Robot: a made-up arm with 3 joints. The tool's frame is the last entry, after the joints.
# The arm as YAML. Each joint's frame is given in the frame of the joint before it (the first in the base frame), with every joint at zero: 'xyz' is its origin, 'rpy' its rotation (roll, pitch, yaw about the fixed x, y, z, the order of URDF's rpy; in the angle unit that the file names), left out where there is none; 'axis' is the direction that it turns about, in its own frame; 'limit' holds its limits. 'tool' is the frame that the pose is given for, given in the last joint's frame.
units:
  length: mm
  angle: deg
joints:
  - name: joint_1
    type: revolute
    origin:
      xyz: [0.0, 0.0, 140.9]
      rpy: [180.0, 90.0, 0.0]
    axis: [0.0, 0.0, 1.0]
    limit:
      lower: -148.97
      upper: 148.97
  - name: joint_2
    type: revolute
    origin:
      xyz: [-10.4, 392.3, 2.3]
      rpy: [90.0, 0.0, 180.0]
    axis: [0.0, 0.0, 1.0]
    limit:
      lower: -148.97
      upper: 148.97
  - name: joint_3
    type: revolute
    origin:
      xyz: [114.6, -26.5, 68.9]
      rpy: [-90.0, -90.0, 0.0]
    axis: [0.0, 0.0, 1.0]
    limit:
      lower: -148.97
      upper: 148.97
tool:
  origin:
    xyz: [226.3, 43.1, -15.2]
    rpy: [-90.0, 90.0, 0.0]
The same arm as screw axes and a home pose.
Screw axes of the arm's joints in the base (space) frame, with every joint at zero. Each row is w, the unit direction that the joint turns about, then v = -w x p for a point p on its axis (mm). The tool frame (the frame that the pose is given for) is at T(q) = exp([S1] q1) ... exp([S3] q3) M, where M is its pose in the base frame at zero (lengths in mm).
S1: w -1 0 0 v 0 -140.9 0
S2: w 0 -1 0 v 151.3 0 2.3
S3: w -1 0 0 v 0 -265.9 -461.2
M: xyz 39.4 -687.5 309 (mm) rpy 0 0 0 (deg, as in URDF)
Joint limits (deg, base to tool): -148.97..148.97 -148.97..148.97 -148.97..148.97

